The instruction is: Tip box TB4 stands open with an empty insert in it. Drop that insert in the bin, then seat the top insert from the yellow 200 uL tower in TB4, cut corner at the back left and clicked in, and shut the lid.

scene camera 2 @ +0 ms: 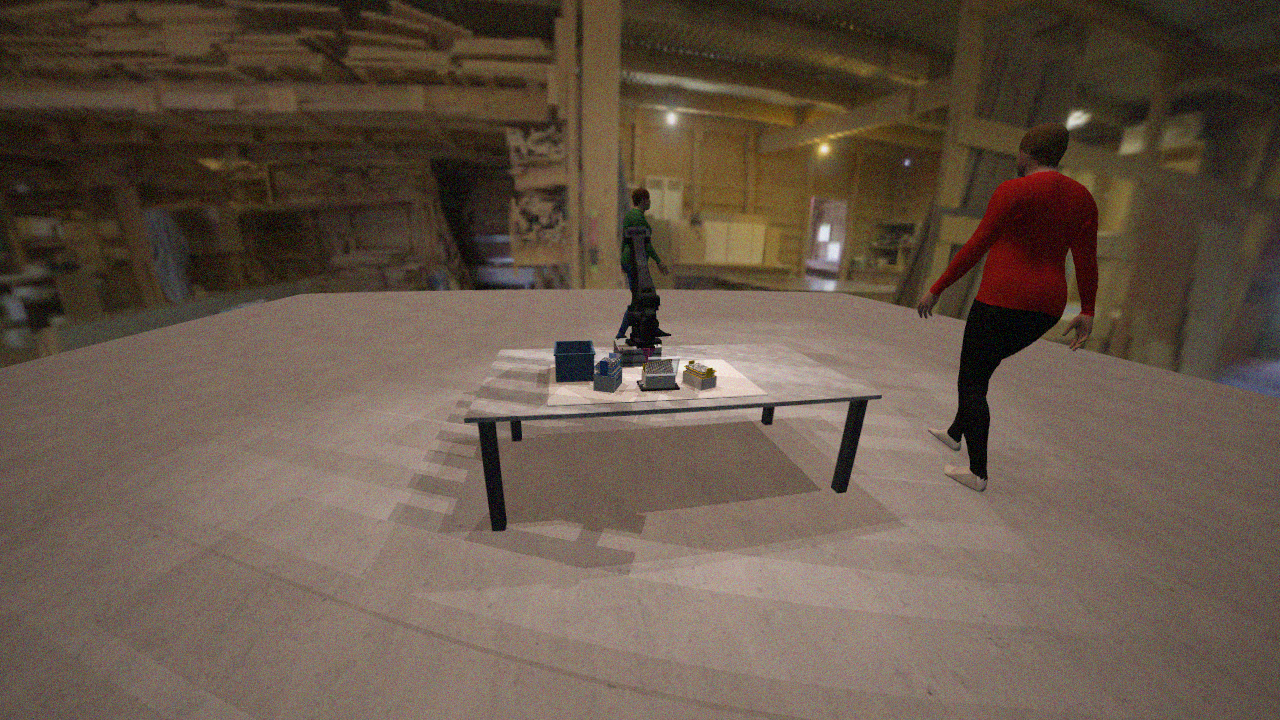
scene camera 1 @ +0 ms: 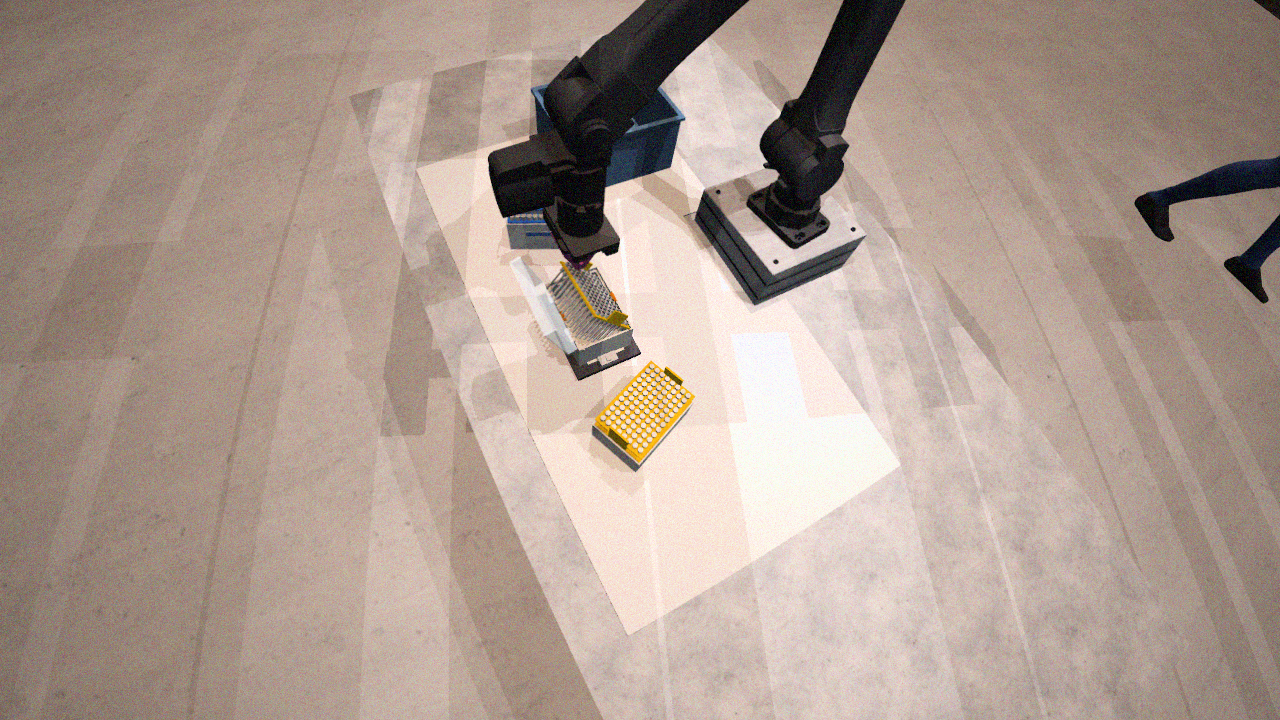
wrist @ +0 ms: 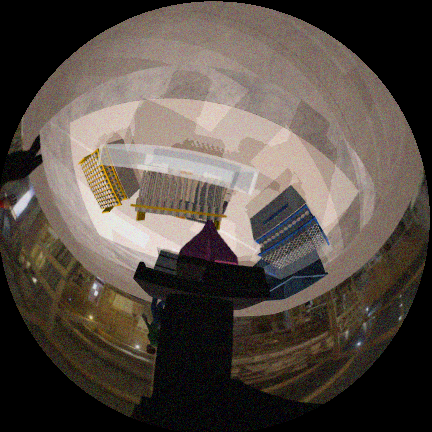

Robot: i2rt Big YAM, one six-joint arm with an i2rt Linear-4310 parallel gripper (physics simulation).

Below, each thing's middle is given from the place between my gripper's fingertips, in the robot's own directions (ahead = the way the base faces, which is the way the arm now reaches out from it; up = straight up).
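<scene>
The blue bin (scene camera 1: 648, 146) is 210 mm behind my hand, 260 mm to the right of it and 30 mm below it. As for the yellow tip box (scene camera 1: 648, 405), I find it 30 mm ahead of my hand, 220 mm to the left of it and 30 mm below it. And the clear lid (scene camera 1: 542, 305)? My hand is 10 mm below it, 40 mm to the right of it and 80 mm short of it.
</scene>
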